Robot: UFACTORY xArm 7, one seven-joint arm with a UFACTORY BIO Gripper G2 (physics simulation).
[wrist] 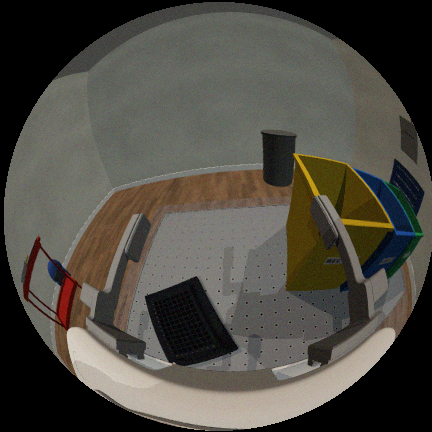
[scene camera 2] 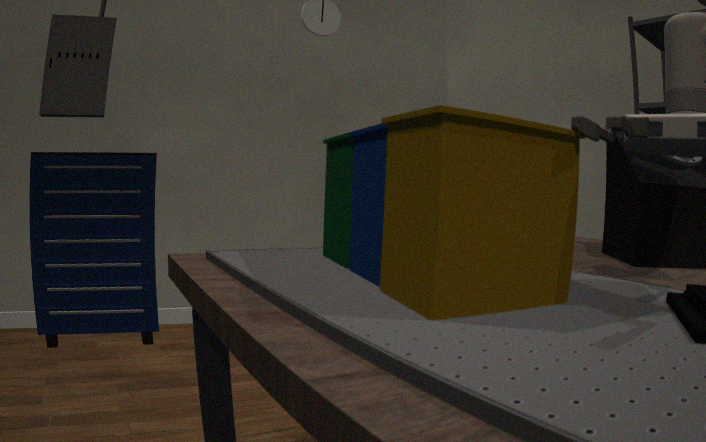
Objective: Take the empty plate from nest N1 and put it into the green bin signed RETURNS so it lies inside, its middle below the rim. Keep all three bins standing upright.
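Places are measured from the arm's base along level axes (x right, y ahead, z up), in millimetres.
Where they show: hand at its tool point: (wrist: pixel 226 231) (scene camera 2: pixel 652 130).
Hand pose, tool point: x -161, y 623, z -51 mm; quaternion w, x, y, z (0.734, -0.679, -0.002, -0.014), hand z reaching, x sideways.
Things, the pixels of their centre, and the offset from my tool point. "pt": a spot on its surface instead. Level surfaces: height alone.
- black holder's edge at a spot on its surface: (scene camera 2: pixel 692 312) pt dx -52, dy -17, dz -170 mm
- green bin at the middle of its body: (scene camera 2: pixel 391 200) (wrist: pixel 392 233) dx +421, dy -2, dz -92 mm
- blue bin at the middle of its body: (scene camera 2: pixel 431 205) (wrist: pixel 370 232) dx +294, dy +30, dz -92 mm
- yellow bin at the middle of its body: (scene camera 2: pixel 483 211) (wrist: pixel 326 225) dx +169, dy +71, dz -90 mm
- grey perforated board at its surface level: dz -181 mm
- wooden table at its surface level: dz -194 mm
A dark plate with a grid of wells (wrist: pixel 186 322) lies in a black holder, partly in view at the lower middle of the wrist view; no N1 sign is readable. The black holder's edge (scene camera 2: pixel 692 312) shows at the right of the scene view. The green bin (scene camera 2: pixel 338 200) (wrist: pixel 406 255) stands upright at the far end of the row, its sign unreadable. The blue bin (scene camera 2: pixel 368 208) (wrist: pixel 382 245) and yellow bin (scene camera 2: pixel 500 218) (wrist: pixel 310 250) stand upright beside it. My gripper (scene camera 2: pixel 604 127) (wrist: pixel 231 230) is open and empty, above the board, with one finger close to the yellow bin's rim; contact cannot be told.
The bins stand on a grey perforated board (scene camera 2: pixel 521 359) (wrist: pixel 200 250) on a wooden table (scene camera 2: pixel 250 333). A dark grey waste bin (wrist: pixel 278 159) stands beyond on the floor. A red cart (wrist: pixel 66 302) is at the far left. A blue drawer cabinet (scene camera 2: pixel 93 179) stands by the wall.
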